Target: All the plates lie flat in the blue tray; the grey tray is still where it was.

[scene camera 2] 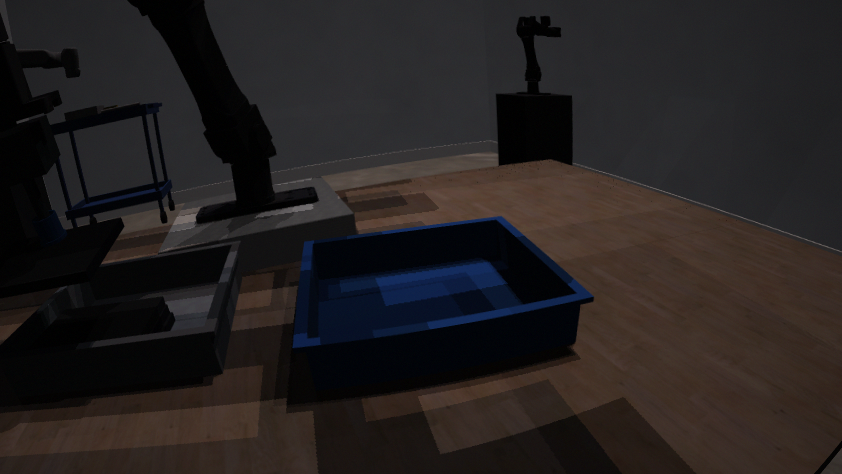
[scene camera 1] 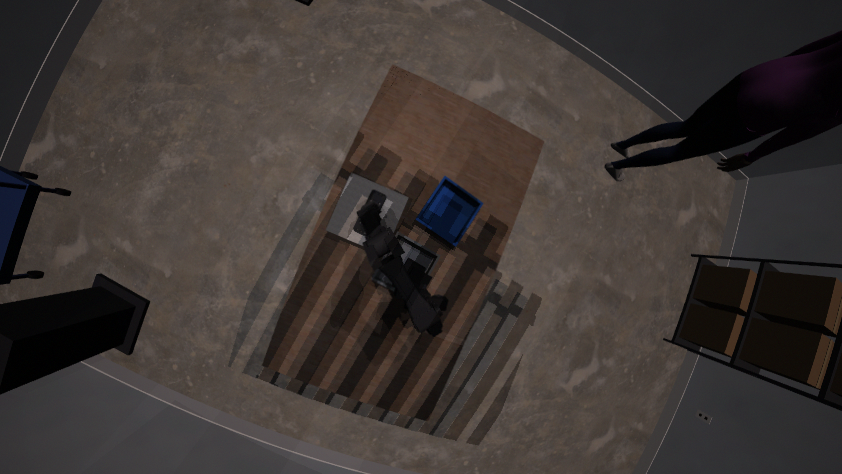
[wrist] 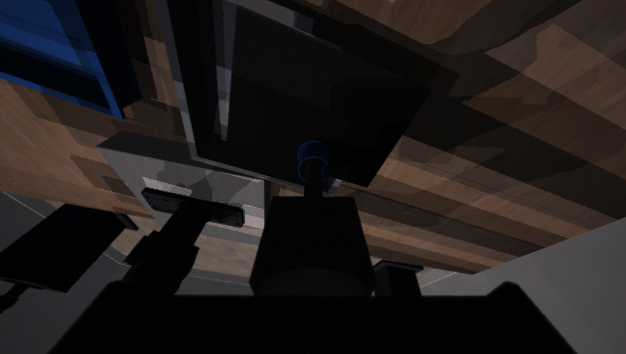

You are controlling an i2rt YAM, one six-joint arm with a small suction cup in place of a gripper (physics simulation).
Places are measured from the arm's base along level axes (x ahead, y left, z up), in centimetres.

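Pixels of known places: hand, tool point: (scene camera 2: 59, 247) (wrist: 313, 149); arm's base, link origin: (scene camera 2: 256, 207) (scene camera 1: 369, 212) (wrist: 197, 207).
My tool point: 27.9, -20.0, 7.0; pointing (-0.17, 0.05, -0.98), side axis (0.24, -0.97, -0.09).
For each thing: its top centre in the pictures, then the offset to it from my tool point, as dx, dy, dz.
- blue tray, top centre: (scene camera 2: 424, 265) (scene camera 1: 450, 211) +4.4, +37.1, -7.2
- grey tray, top centre: (scene camera 2: 130, 291) (wrist: 275, 123) (scene camera 1: 406, 267) -2.8, +5.1, -7.2
- dark plate, top centre: (scene camera 2: 95, 324) (scene camera 1: 409, 277) +0.7, +1.4, -8.8
- second dark square plate, top centre: (wrist: 318, 128) (scene camera 2: 42, 243) (scene camera 1: 414, 286) +3.1, +0.2, +1.6
The blue tray (scene camera 1: 449, 210) (scene camera 2: 447, 321) (wrist: 51, 48) stands empty in the middle of the wooden table. To its left stands the grey tray (scene camera 2: 226, 282) (wrist: 183, 109), with a dark plate (scene camera 2: 126, 321) lying flat in it. My suction cup (wrist: 311, 157) sits on a second dark square plate (wrist: 315, 88) (scene camera 2: 58, 256). It holds that plate lifted and slightly tilted above the grey tray. In the overhead view my arm (scene camera 1: 391, 259) covers most of the grey tray and the held plate.
My arm's base stands on a grey block (scene camera 2: 294, 227) (scene camera 1: 352, 200) behind the grey tray. Off the table are a blue cart (scene camera 2: 112, 112), another arm on a black pedestal (scene camera 2: 533, 126), a shelf rack (scene camera 1: 760, 261) and a person (scene camera 1: 736, 112).
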